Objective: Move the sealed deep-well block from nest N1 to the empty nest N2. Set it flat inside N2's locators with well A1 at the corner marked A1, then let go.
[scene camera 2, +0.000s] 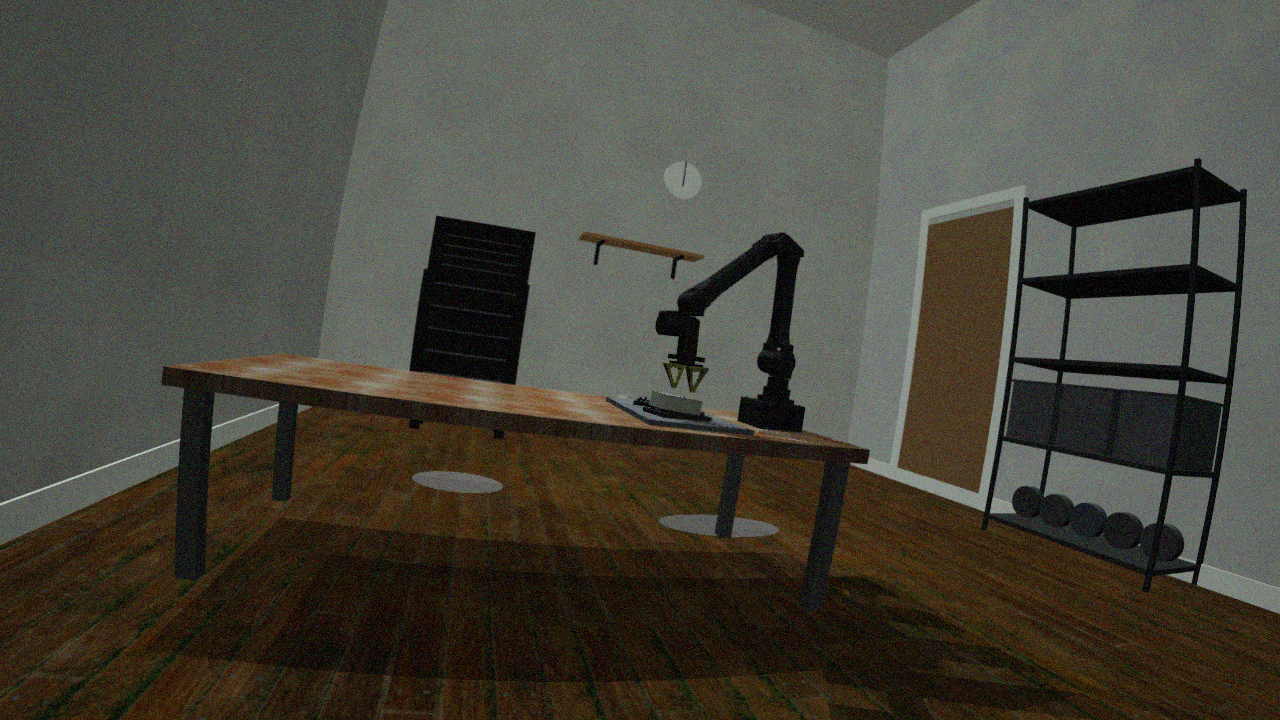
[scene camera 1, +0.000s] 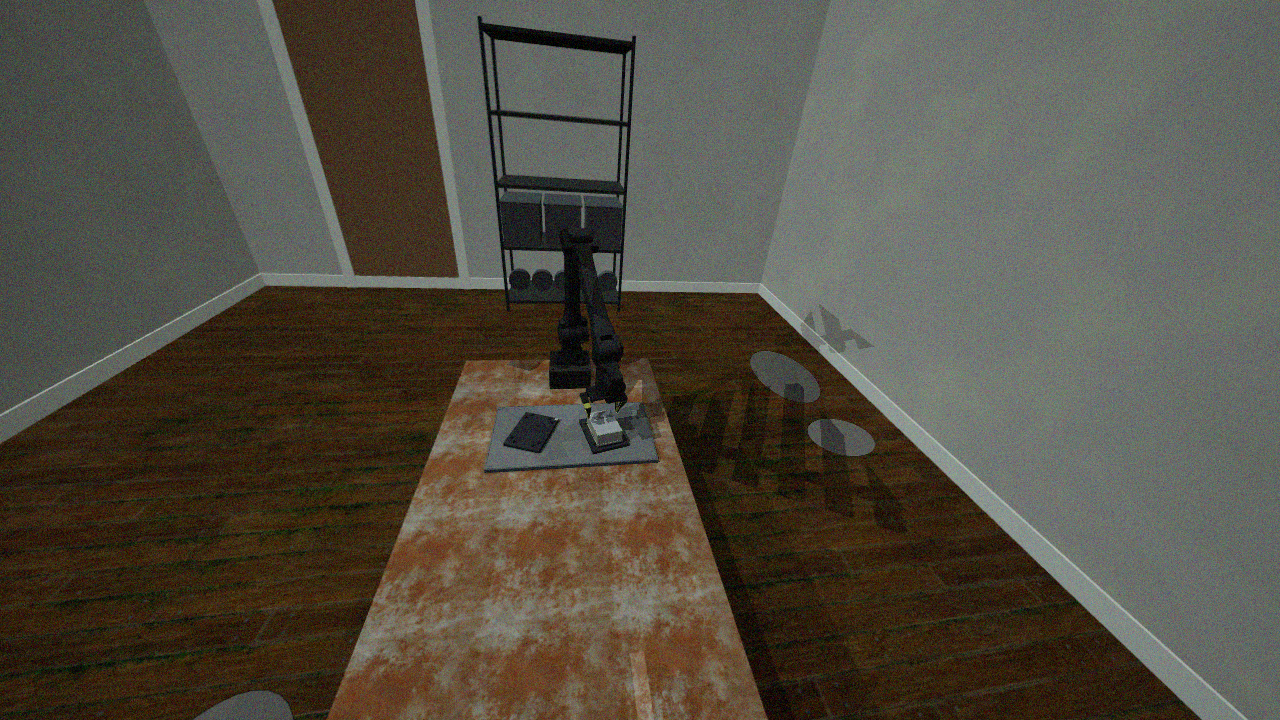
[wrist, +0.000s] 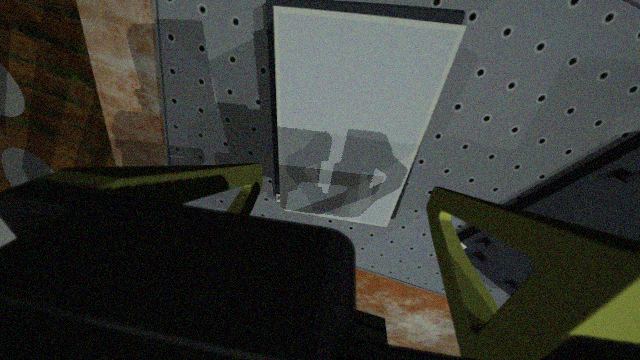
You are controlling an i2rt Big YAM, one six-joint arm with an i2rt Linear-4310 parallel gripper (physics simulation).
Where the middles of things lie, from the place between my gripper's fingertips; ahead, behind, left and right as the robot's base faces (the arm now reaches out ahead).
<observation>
I see the pale grey block [scene camera 1: 603, 426] 2 cm ahead of my hand, 1 cm to the left of it and 4 cm below it.
</observation>
